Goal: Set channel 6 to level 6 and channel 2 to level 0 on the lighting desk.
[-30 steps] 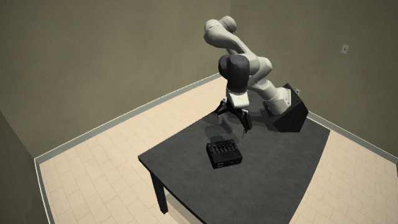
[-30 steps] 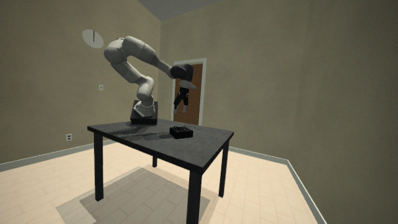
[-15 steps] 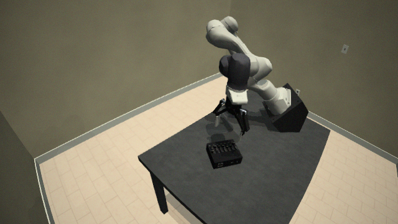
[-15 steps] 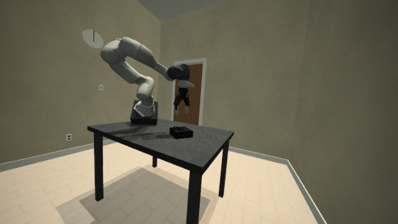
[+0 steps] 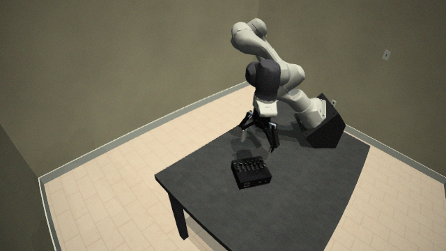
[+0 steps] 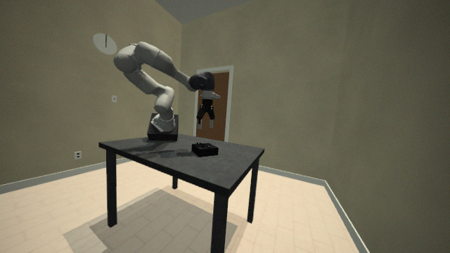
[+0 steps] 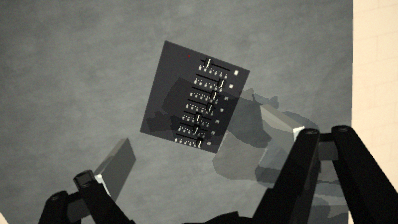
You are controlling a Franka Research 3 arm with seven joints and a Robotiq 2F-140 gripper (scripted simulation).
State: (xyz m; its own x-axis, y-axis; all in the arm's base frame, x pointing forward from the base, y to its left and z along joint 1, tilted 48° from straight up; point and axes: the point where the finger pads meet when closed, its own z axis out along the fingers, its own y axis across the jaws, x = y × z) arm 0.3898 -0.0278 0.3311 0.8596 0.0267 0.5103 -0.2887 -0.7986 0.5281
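Right now my hand is 13 cm above the channel 2 cap, 4 cm past it and 2 cm to the right of it. Also, from my hand: channel 1 cap: 13 cm below, 7 cm behind, 3 cm to the left; then channel 6 cap: 13 cm below, 6 cm to the right.
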